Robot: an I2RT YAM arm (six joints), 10 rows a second.
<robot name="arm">
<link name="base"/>
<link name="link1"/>
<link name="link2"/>
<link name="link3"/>
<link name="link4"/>
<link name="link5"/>
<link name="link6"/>
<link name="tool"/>
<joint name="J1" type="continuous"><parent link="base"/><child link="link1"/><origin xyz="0 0 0.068" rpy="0 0 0"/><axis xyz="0 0 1"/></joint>
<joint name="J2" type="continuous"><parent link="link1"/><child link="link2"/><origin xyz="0.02 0.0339 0.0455" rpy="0 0 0"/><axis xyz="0 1 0"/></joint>
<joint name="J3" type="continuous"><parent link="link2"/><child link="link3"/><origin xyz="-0.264 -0.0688 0" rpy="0 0 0"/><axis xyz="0 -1 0"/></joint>
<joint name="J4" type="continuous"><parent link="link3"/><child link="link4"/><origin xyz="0.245 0.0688 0.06" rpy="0 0 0"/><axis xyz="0 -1 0"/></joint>
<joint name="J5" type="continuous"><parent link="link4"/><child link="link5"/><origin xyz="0.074 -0.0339 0.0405" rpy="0 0 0"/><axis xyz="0 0 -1"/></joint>
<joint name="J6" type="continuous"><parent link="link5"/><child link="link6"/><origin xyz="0.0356 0 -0.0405" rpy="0 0 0"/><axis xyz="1 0 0"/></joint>
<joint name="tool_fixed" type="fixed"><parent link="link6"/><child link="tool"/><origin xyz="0 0 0" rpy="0 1.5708 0"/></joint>
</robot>
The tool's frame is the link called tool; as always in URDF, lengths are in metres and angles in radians. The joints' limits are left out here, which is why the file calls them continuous.
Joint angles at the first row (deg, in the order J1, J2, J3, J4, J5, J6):
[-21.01 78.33 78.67 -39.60 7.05 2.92]
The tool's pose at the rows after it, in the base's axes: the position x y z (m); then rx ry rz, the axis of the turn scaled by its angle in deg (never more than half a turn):
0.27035, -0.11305, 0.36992, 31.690, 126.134, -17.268
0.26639, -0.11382, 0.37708, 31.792, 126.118, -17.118
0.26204, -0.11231, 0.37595, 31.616, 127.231, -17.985
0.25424, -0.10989, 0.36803, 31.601, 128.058, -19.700
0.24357, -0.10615, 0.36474, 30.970, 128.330, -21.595
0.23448, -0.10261, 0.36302, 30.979, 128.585, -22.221
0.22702, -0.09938, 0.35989, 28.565, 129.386, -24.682
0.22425, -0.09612, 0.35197, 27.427, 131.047, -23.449
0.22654, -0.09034, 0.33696, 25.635, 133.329, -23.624
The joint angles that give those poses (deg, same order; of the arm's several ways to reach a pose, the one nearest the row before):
[-21.91 78.06 79.81 -41.10 6.50 3.22]
[-22.39 77.79 81.30 -42.84 6.05 3.04]
[-22.37 77.11 80.84 -44.04 6.64 2.46]
[-22.36 75.17 77.76 -43.59 7.90 1.76]
[-22.34 72.62 75.18 -43.54 9.07 0.65]
[-22.31 70.57 73.49 -44.13 9.56 0.44]
[-22.12 68.69 71.57 -44.07 10.68 -2.07]
[-21.79 67.89 69.71 -44.43 9.73 -2.42]
[-20.21 67.76 66.73 -43.52 10.54 -2.87]

